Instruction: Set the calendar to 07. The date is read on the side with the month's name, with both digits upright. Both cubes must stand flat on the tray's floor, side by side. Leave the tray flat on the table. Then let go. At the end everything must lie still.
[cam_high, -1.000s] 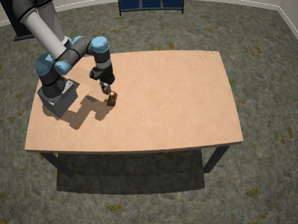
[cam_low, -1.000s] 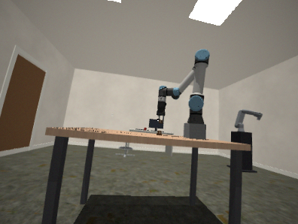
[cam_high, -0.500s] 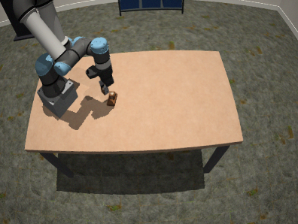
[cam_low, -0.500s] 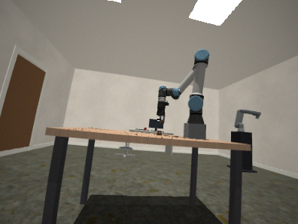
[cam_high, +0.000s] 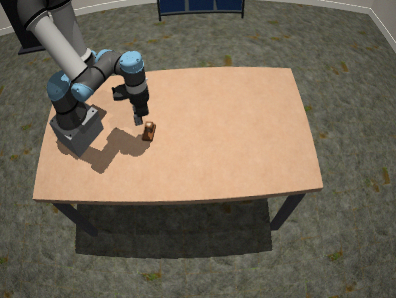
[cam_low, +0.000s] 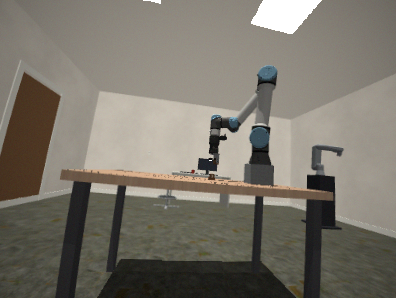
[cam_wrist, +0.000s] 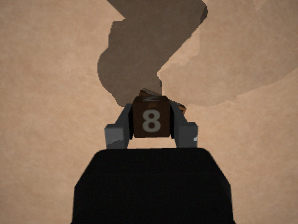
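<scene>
My hand is 13 cm above the brown calendar tray, 2 cm to the right of it and 2 cm short of it.
</scene>
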